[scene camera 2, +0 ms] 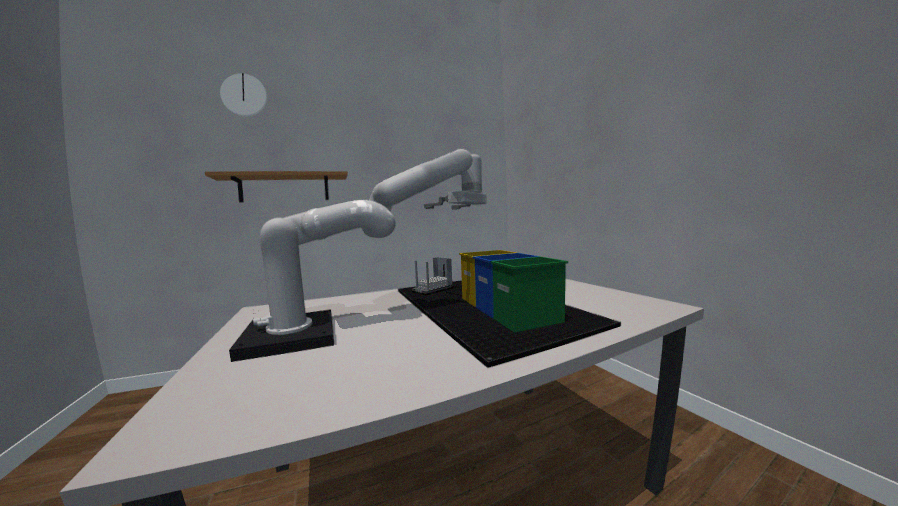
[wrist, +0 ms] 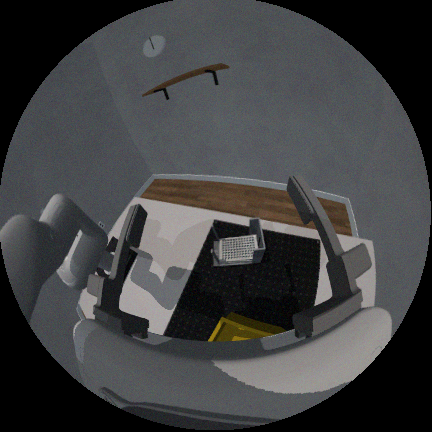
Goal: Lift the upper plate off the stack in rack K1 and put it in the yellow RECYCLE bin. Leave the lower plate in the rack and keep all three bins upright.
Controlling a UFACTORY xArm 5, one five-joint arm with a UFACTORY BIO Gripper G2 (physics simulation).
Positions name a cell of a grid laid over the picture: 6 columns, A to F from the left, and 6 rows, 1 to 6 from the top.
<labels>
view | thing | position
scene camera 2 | yellow bin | D4
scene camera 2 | blue bin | D4
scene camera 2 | green bin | D4
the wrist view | my gripper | C3
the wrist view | yellow bin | D5
</labels>
